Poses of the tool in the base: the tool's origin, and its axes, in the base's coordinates. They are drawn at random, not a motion.
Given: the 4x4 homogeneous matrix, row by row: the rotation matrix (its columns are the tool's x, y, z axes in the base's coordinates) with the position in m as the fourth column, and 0 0 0 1 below. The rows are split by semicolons.
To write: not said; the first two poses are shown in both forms.
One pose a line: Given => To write
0.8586 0.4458 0.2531 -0.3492; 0.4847 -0.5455 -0.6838 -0.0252; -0.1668 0.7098 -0.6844 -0.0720; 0 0 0 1 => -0.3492 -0.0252 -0.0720 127.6 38.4 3.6
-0.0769 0.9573 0.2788 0.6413; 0.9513 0.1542 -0.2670 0.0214; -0.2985 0.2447 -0.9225 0.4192; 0 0 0 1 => 0.6413 0.0214 0.4192 104.3 117.7 -1.2
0.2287 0.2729 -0.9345 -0.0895; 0.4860 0.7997 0.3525 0.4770; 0.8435 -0.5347 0.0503 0.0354; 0 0 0 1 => -0.0895 0.4770 0.0354 -39.0 -78.1 9.4
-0.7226 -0.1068 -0.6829 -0.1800; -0.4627 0.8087 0.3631 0.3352; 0.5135 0.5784 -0.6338 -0.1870; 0 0 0 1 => -0.1800 0.3352 -0.1870 23.9 -132.9 -39.5
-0.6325 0.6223 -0.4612 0.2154; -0.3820 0.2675 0.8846 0.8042; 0.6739 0.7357 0.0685 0.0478; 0 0 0 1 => 0.2154 0.8042 0.0478 -12.8 -97.2 -86.0
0.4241 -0.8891 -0.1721 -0.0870; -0.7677 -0.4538 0.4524 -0.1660; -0.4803 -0.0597 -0.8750 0.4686; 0 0 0 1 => -0.0870 -0.1660 0.4686 -136.2 82.0 32.3
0.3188 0.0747 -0.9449 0.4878; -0.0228 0.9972 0.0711 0.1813; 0.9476 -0.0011 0.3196 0.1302; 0 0 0 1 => 0.4878 0.1813 0.1302 -2.7 -71.3 -3.7
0.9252 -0.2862 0.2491 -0.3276; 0.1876 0.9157 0.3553 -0.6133; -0.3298 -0.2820 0.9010 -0.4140; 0 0 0 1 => -0.3276 -0.6133 -0.4140 -19.1 17.3 14.2
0.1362 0.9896 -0.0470 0.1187; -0.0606 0.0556 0.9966 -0.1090; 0.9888 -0.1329 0.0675 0.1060; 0 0 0 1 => 0.1187 -0.1090 0.1060 -67.9 -62.3 -63.2
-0.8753 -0.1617 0.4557 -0.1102; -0.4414 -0.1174 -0.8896 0.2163; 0.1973 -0.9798 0.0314 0.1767; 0 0 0 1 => -0.1102 0.2163 0.1767 -38.9 111.4 -120.6
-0.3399 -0.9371 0.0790 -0.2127; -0.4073 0.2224 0.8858 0.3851; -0.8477 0.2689 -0.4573 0.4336; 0 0 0 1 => -0.2127 0.3851 0.4336 -71.0 106.7 61.0
